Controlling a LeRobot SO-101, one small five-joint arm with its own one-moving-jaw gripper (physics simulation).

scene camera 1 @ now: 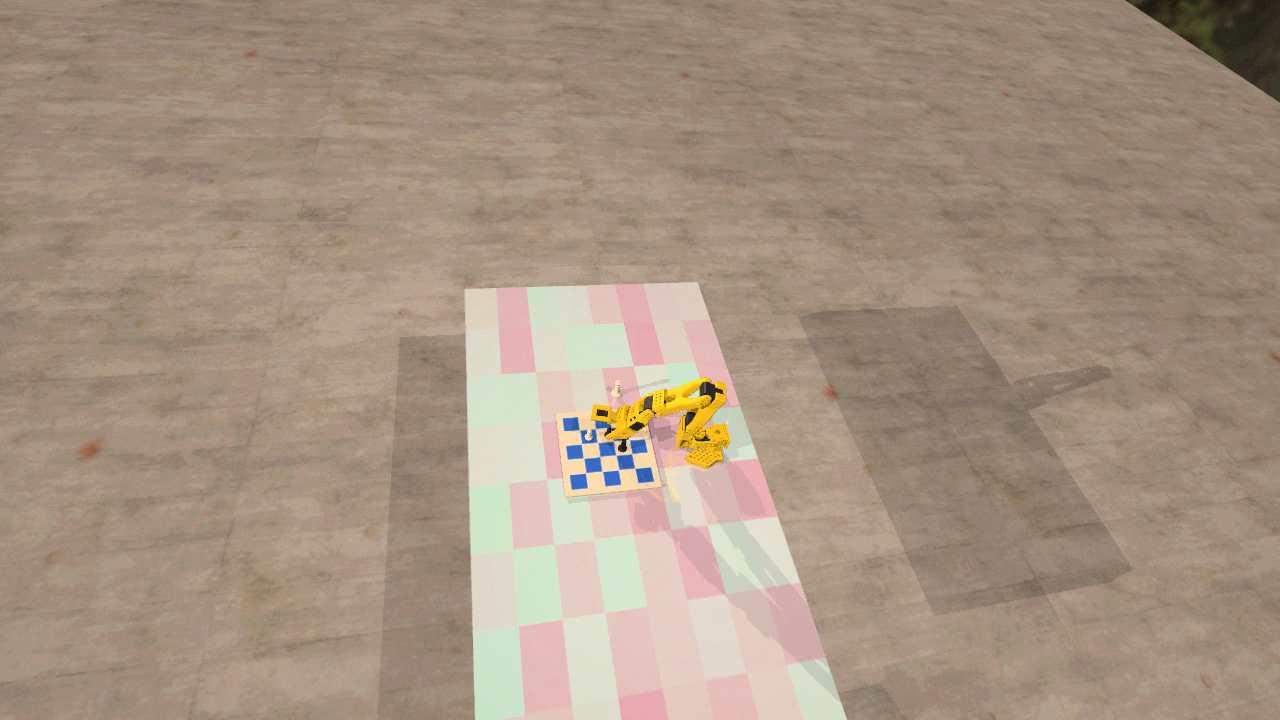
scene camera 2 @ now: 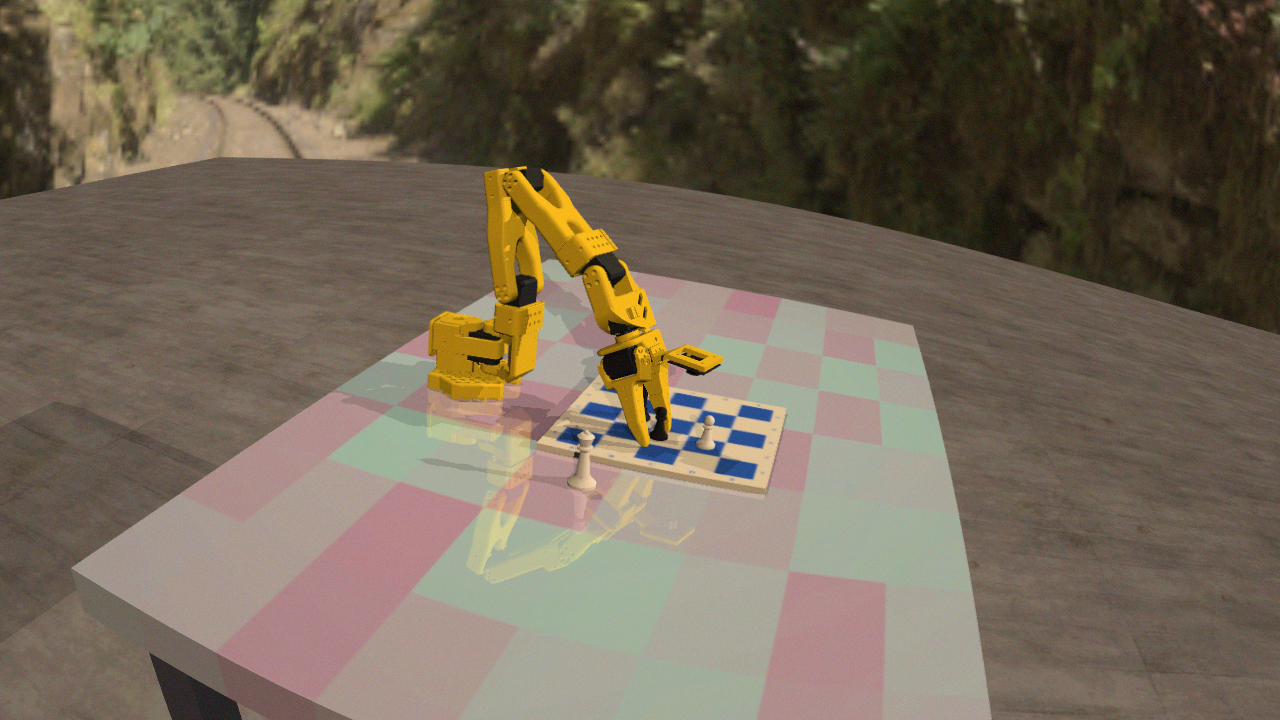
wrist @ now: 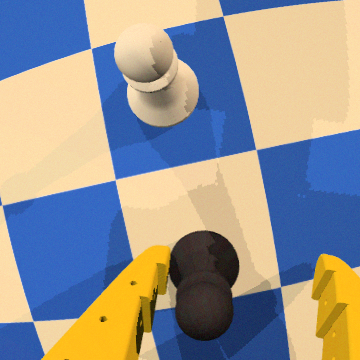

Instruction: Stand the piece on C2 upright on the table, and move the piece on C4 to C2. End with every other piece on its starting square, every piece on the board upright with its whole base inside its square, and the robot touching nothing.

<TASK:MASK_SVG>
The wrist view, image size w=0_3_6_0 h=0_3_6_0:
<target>white pawn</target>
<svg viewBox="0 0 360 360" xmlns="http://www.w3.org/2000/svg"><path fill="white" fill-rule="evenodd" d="M132 24L119 34L114 45L115 63L128 83L127 100L129 106L139 119L151 126L170 127L179 124L192 113L198 100L196 76L186 63L177 59L172 42L162 28L146 22Z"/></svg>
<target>black pawn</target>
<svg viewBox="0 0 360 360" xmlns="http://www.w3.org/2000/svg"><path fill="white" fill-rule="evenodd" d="M196 230L182 236L172 247L168 274L171 282L176 287L174 313L178 326L187 336L196 340L206 341L222 335L231 324L233 318L231 287L238 276L239 260L233 245L226 237L210 230Z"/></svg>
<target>board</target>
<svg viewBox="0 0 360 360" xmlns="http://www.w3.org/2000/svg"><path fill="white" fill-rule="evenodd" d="M0 0L0 360L40 360L106 287L141 252L152 245L169 246L171 252L174 244L182 236L196 230L210 230L223 235L231 242L237 253L239 272L235 283L231 287L233 304L231 324L222 335L212 340L202 341L187 336L180 329L175 319L176 287L171 282L168 274L166 293L157 294L151 332L143 332L138 360L321 360L323 338L315 336L318 300L311 298L314 270L319 255L324 253L340 258L360 278L360 0ZM132 24L146 22L162 28L172 42L177 59L186 63L196 76L198 83L196 106L192 113L179 124L170 127L151 126L139 119L129 106L127 100L128 83L115 63L114 45L119 34Z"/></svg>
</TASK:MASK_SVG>
